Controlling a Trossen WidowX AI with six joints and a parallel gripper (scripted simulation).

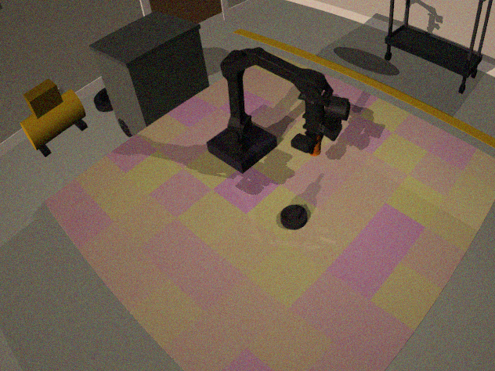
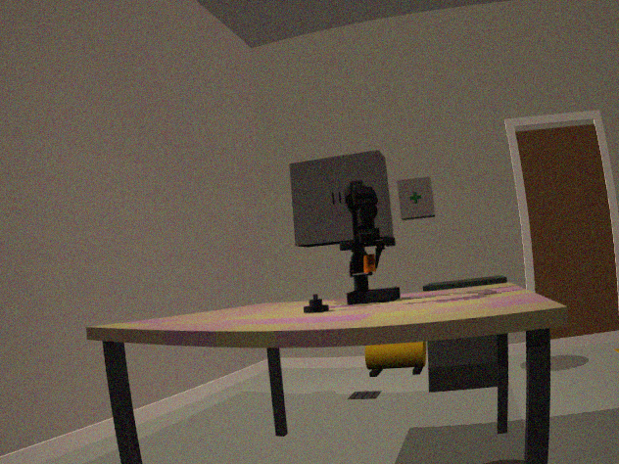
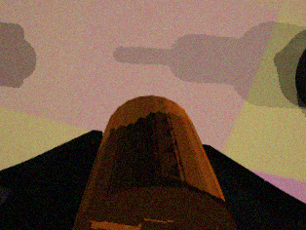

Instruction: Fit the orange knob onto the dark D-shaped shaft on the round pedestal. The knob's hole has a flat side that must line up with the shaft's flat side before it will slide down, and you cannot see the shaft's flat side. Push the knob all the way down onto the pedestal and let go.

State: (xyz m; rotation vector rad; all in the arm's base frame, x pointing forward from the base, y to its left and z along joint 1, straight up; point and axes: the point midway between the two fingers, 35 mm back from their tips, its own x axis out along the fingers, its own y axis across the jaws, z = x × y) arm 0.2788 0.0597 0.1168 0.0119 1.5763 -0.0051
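The D-shaped shaft lies 190 mm to the right of my gripper tip, 100 mm below it and 40 mm ahead of it. Round my gripper tip: orange knob 20 mm above.
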